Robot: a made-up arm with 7 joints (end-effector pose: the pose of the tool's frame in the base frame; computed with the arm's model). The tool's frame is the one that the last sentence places. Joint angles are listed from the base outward.
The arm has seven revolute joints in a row. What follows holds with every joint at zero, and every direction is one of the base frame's.
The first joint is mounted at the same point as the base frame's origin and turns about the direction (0, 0.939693, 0.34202).
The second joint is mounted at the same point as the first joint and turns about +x.
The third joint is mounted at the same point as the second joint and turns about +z.
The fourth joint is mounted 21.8 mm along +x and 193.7 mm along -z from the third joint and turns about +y.
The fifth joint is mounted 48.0 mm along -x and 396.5 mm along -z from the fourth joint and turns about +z.
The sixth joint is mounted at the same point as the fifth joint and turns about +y.
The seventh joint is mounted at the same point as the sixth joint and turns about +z.
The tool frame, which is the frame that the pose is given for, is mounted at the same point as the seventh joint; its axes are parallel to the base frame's.
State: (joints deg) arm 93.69 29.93 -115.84 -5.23 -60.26 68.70 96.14
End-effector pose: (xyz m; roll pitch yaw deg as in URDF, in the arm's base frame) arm -0.5841 0.0732 0.0715 -26.83 26.43 -90.15
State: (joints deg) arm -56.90 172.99 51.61 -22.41 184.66 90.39 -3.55
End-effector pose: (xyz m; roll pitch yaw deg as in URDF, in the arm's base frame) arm -0.4265 0.0348 0.4100 98.51 -43.54 -170.01
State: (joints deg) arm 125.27 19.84 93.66 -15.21 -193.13 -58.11 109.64
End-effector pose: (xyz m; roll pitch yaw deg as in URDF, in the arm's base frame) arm -0.4781 -0.0448 0.3501 109.39 32.91 159.11
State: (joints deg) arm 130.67 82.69 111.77 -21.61 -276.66 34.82 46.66
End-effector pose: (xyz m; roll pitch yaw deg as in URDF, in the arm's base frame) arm -0.0950 0.4851 0.3275 -87.24 -66.61 -167.06
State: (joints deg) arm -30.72 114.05 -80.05 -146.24 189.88 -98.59 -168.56
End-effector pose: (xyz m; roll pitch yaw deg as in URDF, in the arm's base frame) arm 0.1874 -0.0087 -0.2373 63.65 40.52 -37.71
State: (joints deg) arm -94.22 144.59 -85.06 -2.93 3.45 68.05 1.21
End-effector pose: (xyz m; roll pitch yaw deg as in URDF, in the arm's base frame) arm -0.3400 0.4637 0.1415 74.28 -23.46 101.32
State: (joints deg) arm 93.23 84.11 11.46 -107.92 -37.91 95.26 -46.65
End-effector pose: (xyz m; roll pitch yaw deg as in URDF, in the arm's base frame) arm -0.0002 0.2719 -0.3333 -118.43 52.06 143.19
